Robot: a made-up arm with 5 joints.
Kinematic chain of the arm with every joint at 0, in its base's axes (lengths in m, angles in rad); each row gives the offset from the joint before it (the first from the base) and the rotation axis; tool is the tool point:
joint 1: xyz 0 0 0.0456 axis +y
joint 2: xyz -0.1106 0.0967 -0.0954 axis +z
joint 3: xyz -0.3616 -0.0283 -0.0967 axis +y
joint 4: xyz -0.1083 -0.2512 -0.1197 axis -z
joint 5: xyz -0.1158 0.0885 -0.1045 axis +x
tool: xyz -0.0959 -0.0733 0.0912
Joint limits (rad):
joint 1: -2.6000..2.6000
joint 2: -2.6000..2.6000
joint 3: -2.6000..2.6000
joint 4: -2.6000..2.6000
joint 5: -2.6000..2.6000
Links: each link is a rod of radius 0.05 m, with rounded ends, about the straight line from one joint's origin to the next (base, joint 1, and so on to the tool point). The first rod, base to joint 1, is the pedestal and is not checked.
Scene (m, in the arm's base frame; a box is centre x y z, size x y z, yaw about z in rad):
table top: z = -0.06
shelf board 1: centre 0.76 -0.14 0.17 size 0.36 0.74 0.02 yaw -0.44
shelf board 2: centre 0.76 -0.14 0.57 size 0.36 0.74 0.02 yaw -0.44
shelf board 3: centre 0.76 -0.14 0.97 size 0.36 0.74 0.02 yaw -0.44
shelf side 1: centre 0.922 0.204 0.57 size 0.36 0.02 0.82 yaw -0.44
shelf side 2: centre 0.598 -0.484 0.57 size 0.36 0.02 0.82 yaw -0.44
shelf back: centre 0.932 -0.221 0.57 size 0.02 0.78 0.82 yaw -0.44
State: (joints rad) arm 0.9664 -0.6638 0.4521 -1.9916 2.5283
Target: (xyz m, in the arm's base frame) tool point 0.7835 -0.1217 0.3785
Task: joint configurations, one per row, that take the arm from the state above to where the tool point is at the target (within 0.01 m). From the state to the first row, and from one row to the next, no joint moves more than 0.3 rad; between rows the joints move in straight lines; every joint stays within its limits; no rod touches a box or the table.
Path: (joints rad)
1: 1.0960 -0.6718 0.7206 -1.8126 2.5373
2: 1.2255 -0.6798 0.9891 -1.6337 2.5462
3: 1.3551 -0.6878 1.2576 -1.4547 2.5552
4: 1.4846 -0.6958 1.5260 -1.2757 2.5642
5: 1.6142 -0.7038 1.7945 -1.0968 2.5731
6: 1.7437 -0.7118 2.0630 -0.9178 2.5821
7: 1.8733 -0.7198 2.3315 -0.7388 2.5910
8: 2.0028 -0.7278 2.6000 -0.5599 2.6000
9: 2.1840 -0.6041 2.3624 -0.8109 2.6000
10: 2.3651 -0.4803 2.1248 -1.0619 2.6000
11: 2.5462 -0.3565 1.8871 -1.3129 2.6000

